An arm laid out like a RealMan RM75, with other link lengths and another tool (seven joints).
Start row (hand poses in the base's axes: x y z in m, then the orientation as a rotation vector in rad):
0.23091, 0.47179, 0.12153, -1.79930, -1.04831, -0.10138
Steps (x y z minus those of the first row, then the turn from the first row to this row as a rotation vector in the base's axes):
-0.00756, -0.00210, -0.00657, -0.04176, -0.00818, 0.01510
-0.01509, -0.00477, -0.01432, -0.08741, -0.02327, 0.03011
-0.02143, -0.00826, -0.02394, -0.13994, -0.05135, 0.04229
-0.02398, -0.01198, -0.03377, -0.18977, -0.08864, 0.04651
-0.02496, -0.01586, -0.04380, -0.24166, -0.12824, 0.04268
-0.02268, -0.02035, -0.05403, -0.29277, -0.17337, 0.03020
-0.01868, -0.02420, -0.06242, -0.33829, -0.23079, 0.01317
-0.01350, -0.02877, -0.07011, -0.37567, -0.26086, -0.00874
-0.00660, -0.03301, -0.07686, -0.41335, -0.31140, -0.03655
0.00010, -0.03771, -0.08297, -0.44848, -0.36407, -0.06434
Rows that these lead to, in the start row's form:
0.22335, 0.46969, 0.11496, -1.82959, -1.07676, -0.07822
0.21582, 0.46702, 0.10721, -1.86402, -1.11099, -0.05905
0.20948, 0.46353, 0.09759, -1.90752, -1.15371, -0.04963
0.20693, 0.45981, 0.08776, -1.95401, -1.19559, -0.05508
0.20595, 0.45593, 0.07773, -2.00714, -1.23241, -0.06683
0.20823, 0.45144, 0.06750, -2.06512, -1.26513, -0.09020
0.21223, 0.44759, 0.05911, -2.12163, -1.30137, -0.13225
0.21741, 0.44302, 0.05142, -2.17117, -1.31059, -0.15586
0.22431, 0.43878, 0.04467, -2.22582, -1.32892, -0.20430
0.23101, 0.43408, 0.03856, -2.27775, -1.34775, -0.25738

